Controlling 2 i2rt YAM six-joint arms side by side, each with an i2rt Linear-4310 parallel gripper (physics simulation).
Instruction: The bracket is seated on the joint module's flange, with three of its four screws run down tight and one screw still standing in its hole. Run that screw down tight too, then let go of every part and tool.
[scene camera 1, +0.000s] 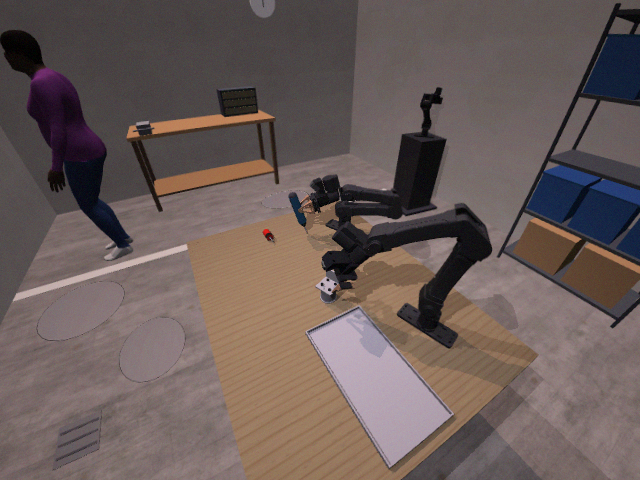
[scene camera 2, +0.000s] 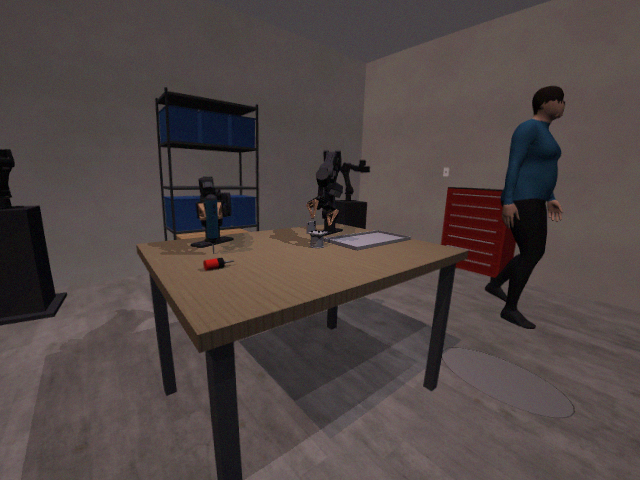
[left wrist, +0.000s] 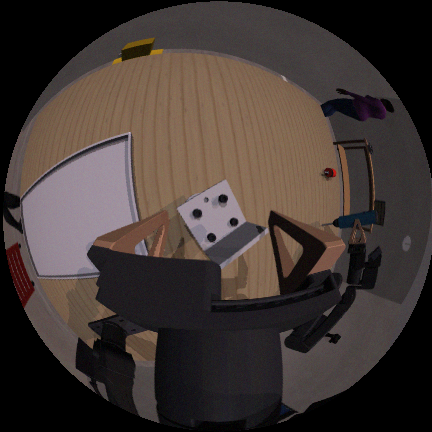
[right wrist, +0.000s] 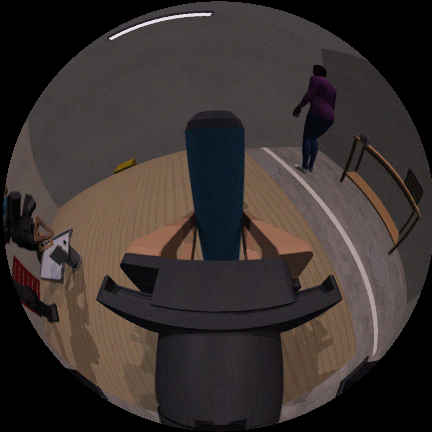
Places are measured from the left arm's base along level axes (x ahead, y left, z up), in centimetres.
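Pixels of known places: left gripper, fingertip midpoint: (scene camera 1: 328, 279) (scene camera 2: 321, 222) (left wrist: 218, 215) (right wrist: 52, 238); right gripper, fingertip midpoint: (scene camera 1: 297, 209) (scene camera 2: 212, 218) (left wrist: 356, 218) (right wrist: 218, 215); left arm's base, origin of the base link: (scene camera 1: 426, 325) (scene camera 2: 329, 232) (left wrist: 114, 326).
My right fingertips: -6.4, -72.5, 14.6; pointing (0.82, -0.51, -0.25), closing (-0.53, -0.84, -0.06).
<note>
For each thing: its top centre in the pictures, then the offset to it from my right fingertips, as dx, dy, dz.
- joint module, middle of its top: (right wrist: 63, 250) (scene camera 1: 328, 285) (scene camera 2: 317, 232) +20.4, +39.2, -8.2
- blue screwdriver, middle of its top: (right wrist: 206, 115) (left wrist: 376, 226) (scene camera 2: 211, 194) (scene camera 1: 298, 192) -0.8, +0.6, +8.8
- black screwdriver, middle of its top: (scene camera 2: 219, 258) (left wrist: 332, 172) (scene camera 1: 268, 233) +13.2, -7.2, -11.1
- shallow pale tray, middle of its top: (left wrist: 50, 225) (scene camera 1: 371, 368) (scene camera 2: 369, 237) (right wrist: 49, 255) +33.0, +67.9, -13.0
The bracket (scene camera 1: 327, 285) (left wrist: 216, 218) sits on the joint module (scene camera 1: 327, 297) (scene camera 2: 317, 242), its upright plate toward my left arm. Four black screw heads show in the left wrist view; which one stands higher I cannot tell. My left gripper (scene camera 1: 345, 282) (scene camera 2: 321, 220) (left wrist: 218, 215) is open and empty, close above and behind the bracket, a finger to each side of it in its wrist view. My right gripper (scene camera 1: 306, 203) (right wrist: 218, 215) is shut on the blue screwdriver (scene camera 1: 297, 209) (scene camera 2: 212, 227) (left wrist: 357, 219) (right wrist: 215, 175), held nearly upright, tip down, away from the bracket.
A red and black screwdriver (scene camera 1: 267, 234) (scene camera 2: 212, 264) (left wrist: 330, 173) lies on the table near the edge, beyond the blue one. A shallow pale tray (scene camera 1: 382, 387) (scene camera 2: 372, 239) (left wrist: 80, 210) lies beside the joint module. A person (scene camera 1: 69, 121) stands off the table.
</note>
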